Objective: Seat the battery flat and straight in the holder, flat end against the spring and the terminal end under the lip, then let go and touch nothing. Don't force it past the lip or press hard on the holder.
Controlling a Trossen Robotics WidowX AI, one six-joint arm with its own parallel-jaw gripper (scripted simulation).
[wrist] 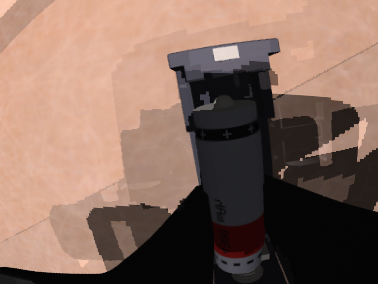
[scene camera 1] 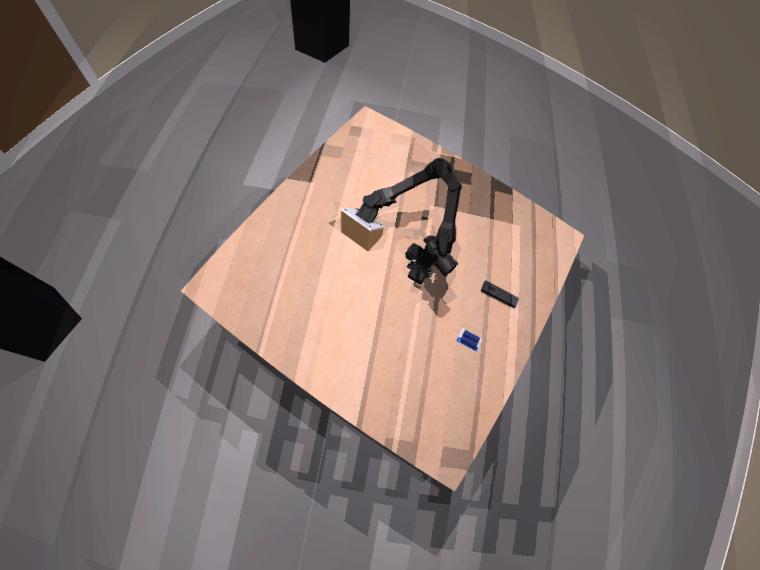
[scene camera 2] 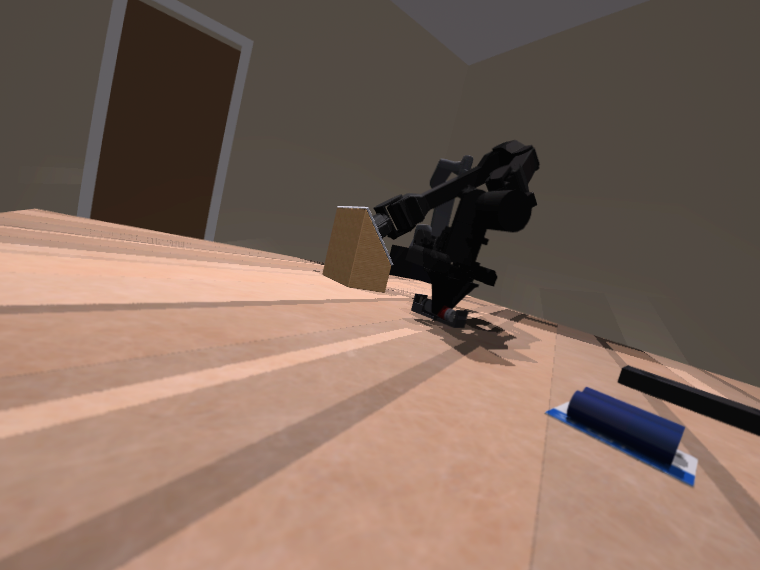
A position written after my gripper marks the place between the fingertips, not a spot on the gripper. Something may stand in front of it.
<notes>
In view: my gripper [scene camera 2: 438, 314].
My gripper is seen too in the wrist view [wrist: 231, 190].
</notes>
